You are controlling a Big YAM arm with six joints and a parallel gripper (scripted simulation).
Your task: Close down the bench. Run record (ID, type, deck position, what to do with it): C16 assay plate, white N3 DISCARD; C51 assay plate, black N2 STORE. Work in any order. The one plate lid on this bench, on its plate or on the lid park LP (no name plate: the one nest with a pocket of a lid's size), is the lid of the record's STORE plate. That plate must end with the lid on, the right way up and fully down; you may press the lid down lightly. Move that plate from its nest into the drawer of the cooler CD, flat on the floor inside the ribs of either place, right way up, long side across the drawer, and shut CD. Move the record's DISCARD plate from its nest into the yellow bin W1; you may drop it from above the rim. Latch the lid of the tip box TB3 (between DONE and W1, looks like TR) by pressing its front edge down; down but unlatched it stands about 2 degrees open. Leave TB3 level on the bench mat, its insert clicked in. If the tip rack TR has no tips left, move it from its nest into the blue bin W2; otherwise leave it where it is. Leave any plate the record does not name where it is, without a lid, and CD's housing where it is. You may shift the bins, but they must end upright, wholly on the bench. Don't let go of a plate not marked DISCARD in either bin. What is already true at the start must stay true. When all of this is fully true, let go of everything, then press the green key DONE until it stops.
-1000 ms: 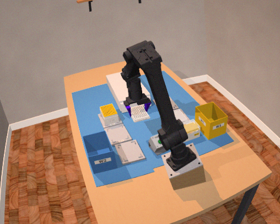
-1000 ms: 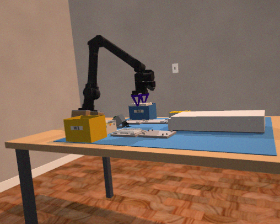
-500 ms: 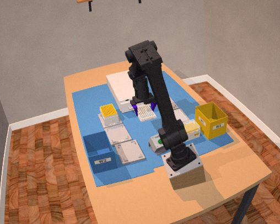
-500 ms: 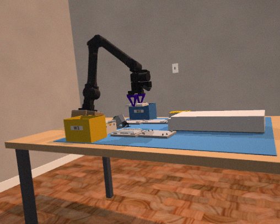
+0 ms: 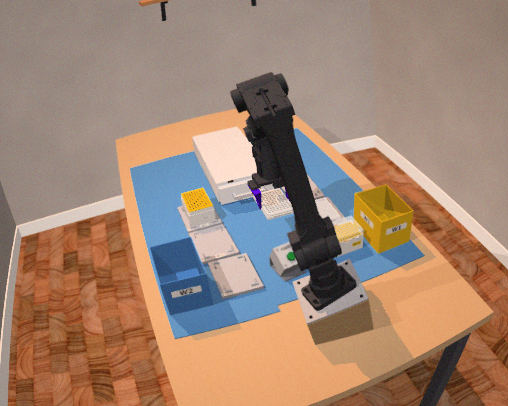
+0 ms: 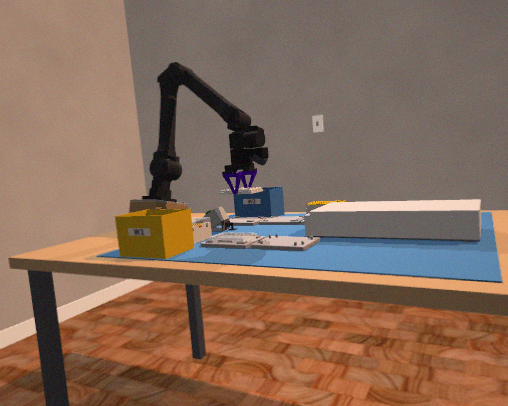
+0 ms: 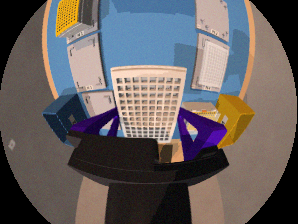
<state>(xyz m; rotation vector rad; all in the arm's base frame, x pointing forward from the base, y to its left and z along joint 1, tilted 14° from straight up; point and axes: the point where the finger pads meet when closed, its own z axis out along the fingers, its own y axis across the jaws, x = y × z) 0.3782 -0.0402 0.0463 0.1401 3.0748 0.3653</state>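
The tip box lid is 120 mm behind my hand, 160 mm to the right of it and 90 mm below it. Round my hand: tip box TB3: 120 mm behind, 160 mm to the right, 100 mm below; then green key DONE: 160 mm behind, 30 mm to the left, 80 mm below; then white assay plate: right at my hand.
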